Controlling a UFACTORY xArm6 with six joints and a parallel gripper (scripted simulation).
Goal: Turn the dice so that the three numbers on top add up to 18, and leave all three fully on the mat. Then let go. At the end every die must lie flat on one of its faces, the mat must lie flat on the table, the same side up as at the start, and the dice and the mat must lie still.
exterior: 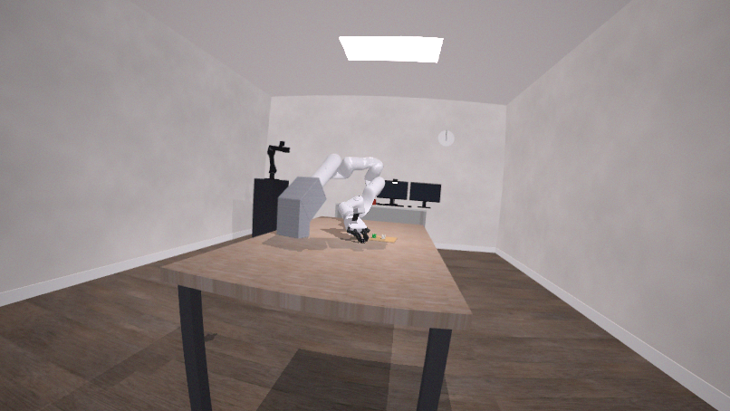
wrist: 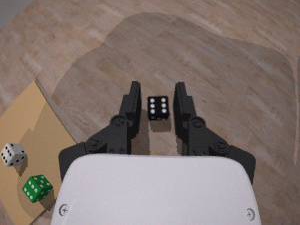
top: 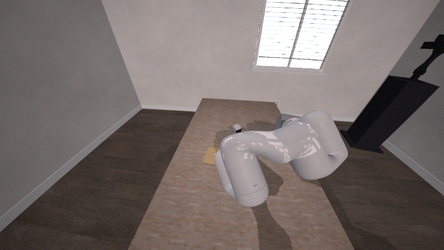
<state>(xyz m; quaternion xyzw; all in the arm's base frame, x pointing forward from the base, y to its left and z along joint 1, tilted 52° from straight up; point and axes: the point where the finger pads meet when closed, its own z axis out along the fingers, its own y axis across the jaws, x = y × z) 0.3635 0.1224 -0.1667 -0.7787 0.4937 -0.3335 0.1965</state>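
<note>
The black die lies 20 mm below my hand. Also, from my hand: mat (60 mm ahead, 160 mm to the left, 30 mm below); then white die (60 mm ahead, 160 mm to the left, 10 mm below); then green die (10 mm ahead, 150 mm to the left, 10 mm below).
</note>
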